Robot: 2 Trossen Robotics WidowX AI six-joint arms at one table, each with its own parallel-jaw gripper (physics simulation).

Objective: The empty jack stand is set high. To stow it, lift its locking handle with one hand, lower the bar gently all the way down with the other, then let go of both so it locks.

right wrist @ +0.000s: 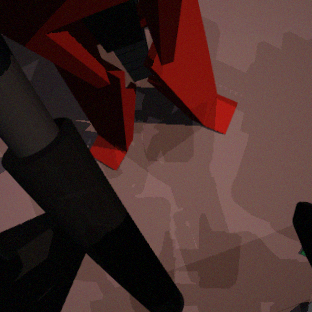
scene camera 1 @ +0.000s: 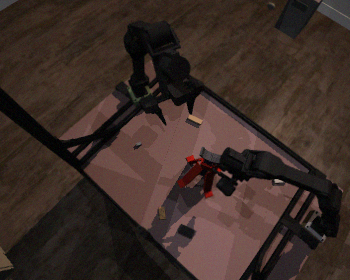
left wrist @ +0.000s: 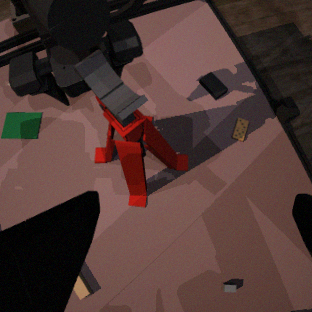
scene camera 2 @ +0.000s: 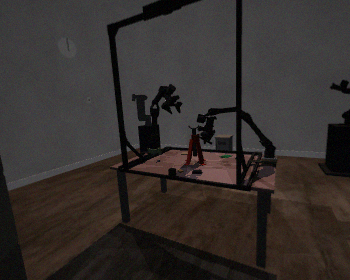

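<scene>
The red jack stand (scene camera 1: 191, 175) (scene camera 2: 190, 151) (left wrist: 132, 170) (right wrist: 185, 75) stands upright on its legs, its grey saddle (scene camera 1: 210, 155) (left wrist: 112, 90) raised above the frame. The dark locking handle (right wrist: 100, 205) slants down from the stand in the right wrist view; the right gripper hides it in the left wrist view. My right gripper (scene camera 1: 220, 179) (scene camera 2: 207, 139) (right wrist: 196, 208) is open and empty beside the stand, with the handle passing across one finger, close to it. Contact cannot be told. My left gripper (scene camera 1: 178, 119) (scene camera 2: 176, 108) (left wrist: 197, 202) is open and empty, high and away from the stand.
A tan block (scene camera 1: 195, 120) (left wrist: 82, 287), small grey block (scene camera 1: 138, 145) (left wrist: 231, 286), domino-like block (scene camera 1: 162, 212) (left wrist: 240, 129), black block (scene camera 1: 186, 230) (left wrist: 213, 85) and green plate (left wrist: 22, 125) lie around the stand. Dark frame bars edge the table.
</scene>
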